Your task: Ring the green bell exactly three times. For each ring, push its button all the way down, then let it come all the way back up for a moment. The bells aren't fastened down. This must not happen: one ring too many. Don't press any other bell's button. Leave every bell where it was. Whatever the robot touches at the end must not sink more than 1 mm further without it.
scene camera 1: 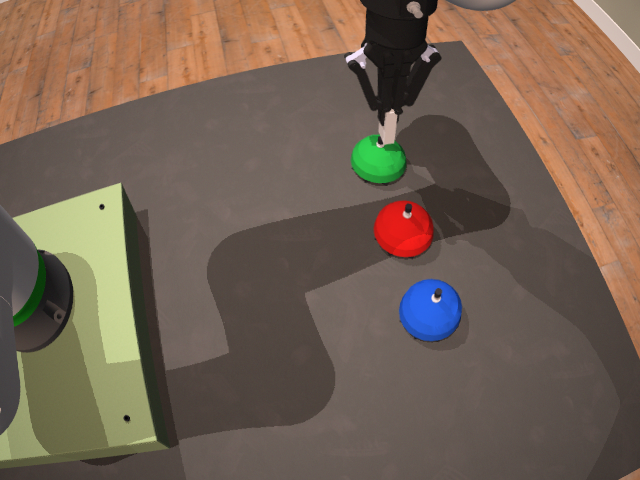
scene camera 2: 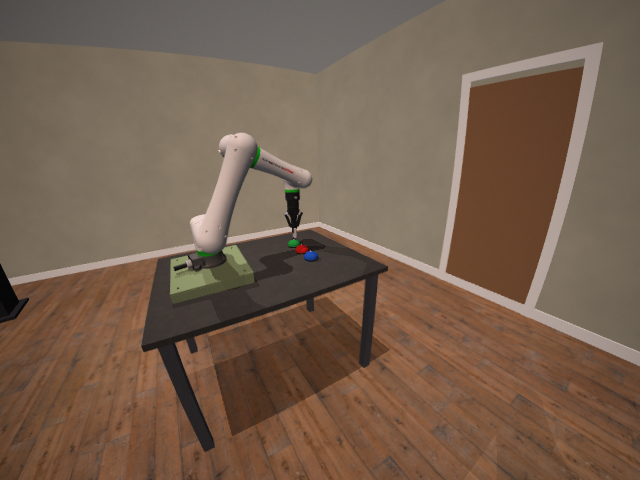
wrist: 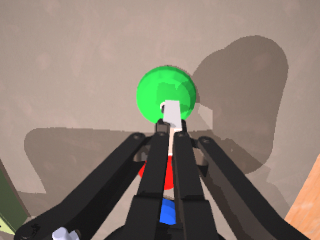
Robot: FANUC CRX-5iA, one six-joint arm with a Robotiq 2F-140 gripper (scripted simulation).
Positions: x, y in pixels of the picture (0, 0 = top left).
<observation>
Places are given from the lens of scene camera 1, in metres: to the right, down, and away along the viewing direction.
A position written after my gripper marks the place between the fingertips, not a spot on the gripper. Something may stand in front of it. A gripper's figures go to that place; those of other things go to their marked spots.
my gripper (scene camera 1: 386, 137): 0.10, -0.15, 0.79
green bell (scene camera 1: 376, 163): 0.08, -0.11, 0.79
red bell (scene camera 1: 407, 233): 0.11, -0.01, 0.73
blue bell (scene camera 1: 429, 316): 0.13, 0.09, 0.66
The marked spots on the blue bell and the green bell are 0.25 m apart.
</observation>
